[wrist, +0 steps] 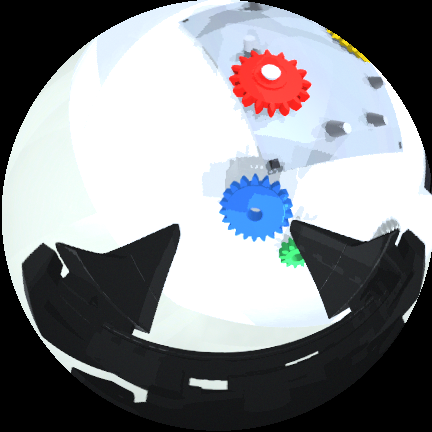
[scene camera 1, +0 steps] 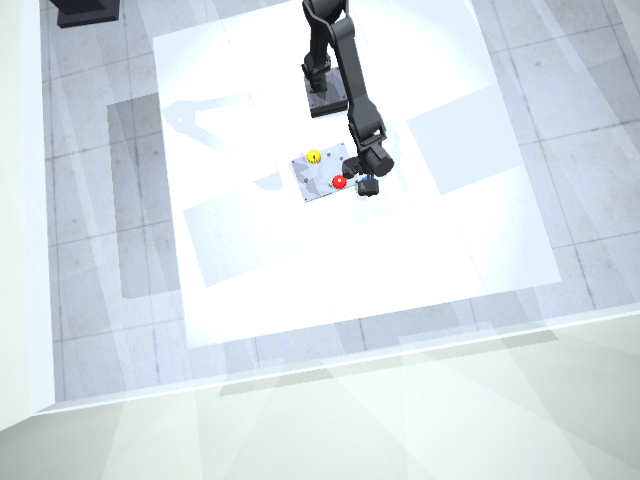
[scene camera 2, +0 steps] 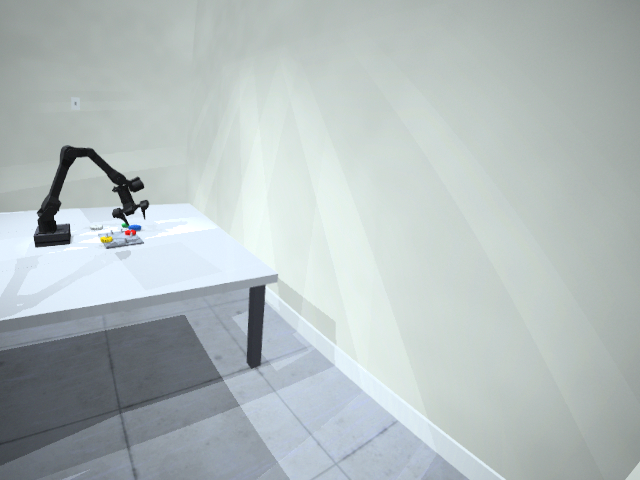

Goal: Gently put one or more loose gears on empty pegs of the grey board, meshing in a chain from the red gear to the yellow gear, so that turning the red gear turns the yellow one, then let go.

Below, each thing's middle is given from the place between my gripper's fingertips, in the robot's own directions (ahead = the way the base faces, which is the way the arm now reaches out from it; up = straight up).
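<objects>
The blue gear [wrist: 274, 206] is here, and my hand is 1 cm past it and 3 cm above it. Going by their middles, of the things named here the blue gear is the nearest to my hand. Counted from my hand, the red gear [wrist: 287, 90] is 3 cm behind, 10 cm to the right and 2 cm below, while the grey board [scene camera 1: 319, 174] is 8 cm behind, 16 cm to the right and 3 cm below.
</objects>
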